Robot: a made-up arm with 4 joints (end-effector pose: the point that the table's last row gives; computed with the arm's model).
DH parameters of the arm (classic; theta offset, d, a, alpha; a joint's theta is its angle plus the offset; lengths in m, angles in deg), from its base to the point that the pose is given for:
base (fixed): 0 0 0 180
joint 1: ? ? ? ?
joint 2: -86.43 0.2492 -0.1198 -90
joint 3: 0 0.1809 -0.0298 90
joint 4: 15.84 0 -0.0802 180
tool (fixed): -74.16 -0.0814 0 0
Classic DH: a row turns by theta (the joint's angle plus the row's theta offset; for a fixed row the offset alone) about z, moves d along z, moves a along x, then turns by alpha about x.
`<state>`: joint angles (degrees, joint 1 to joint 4).
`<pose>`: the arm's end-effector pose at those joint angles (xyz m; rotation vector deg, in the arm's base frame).
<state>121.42 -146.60 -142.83 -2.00</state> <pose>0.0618 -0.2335 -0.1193 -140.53 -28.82 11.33</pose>
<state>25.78 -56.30 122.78 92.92</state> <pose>0.3531 -0.0861 -0.2085 60.02 111.56 -35.79</pose>
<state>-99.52 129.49 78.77 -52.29</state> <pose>0.1107 0.0854 -0.3576 59.66 -52.10 18.67</pose>
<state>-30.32 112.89 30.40 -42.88</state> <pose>0.0767 -0.0938 -0.3706 14.21 -27.56 -38.74</pose>
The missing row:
joint 1: -3.57 0 0.2568 0
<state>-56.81 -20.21 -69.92 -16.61</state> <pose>0.3958 0.3480 -0.1738 -66.85 -38.92 80.67</pose>
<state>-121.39 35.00 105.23 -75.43</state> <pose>-0.1087 0.4586 -0.2957 134.28 12.88 101.79</pose>
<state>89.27 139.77 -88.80 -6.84</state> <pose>0.0625 0.0044 -0.1419 -50.95 -96.07 103.60</pose>
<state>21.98 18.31 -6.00 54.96</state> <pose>0.2048 -0.2896 -0.3243 -6.70 -0.86 -95.15</pose>
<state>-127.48 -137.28 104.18 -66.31</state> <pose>-0.2118 -0.0462 -0.3076 16.83 -103.66 -20.43</pose>
